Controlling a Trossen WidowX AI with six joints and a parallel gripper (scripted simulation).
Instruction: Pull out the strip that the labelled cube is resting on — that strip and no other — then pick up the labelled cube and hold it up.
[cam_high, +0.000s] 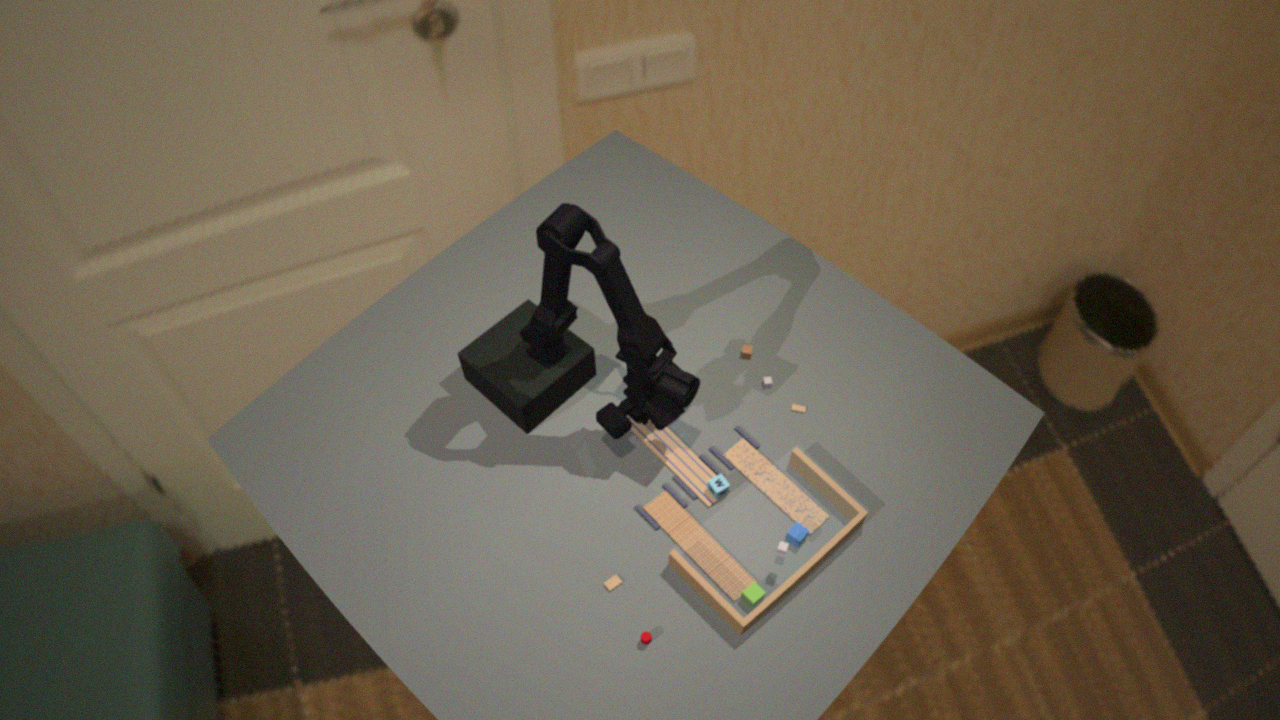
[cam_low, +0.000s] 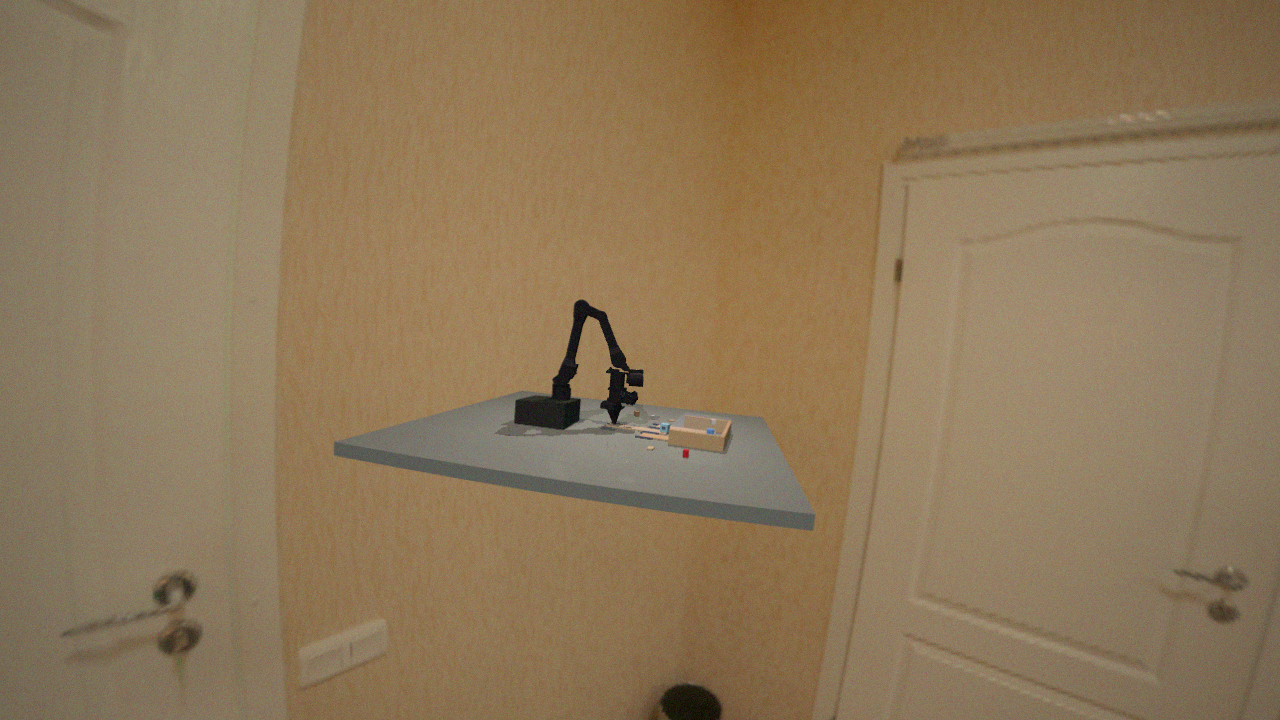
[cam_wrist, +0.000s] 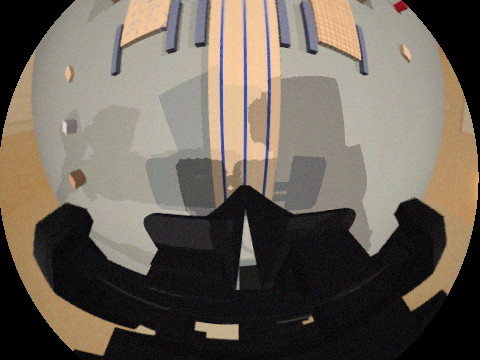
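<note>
The light-blue labelled cube is 200 mm ahead of my gripper tip, 20 mm to the right of it and 10 mm above it.
</note>
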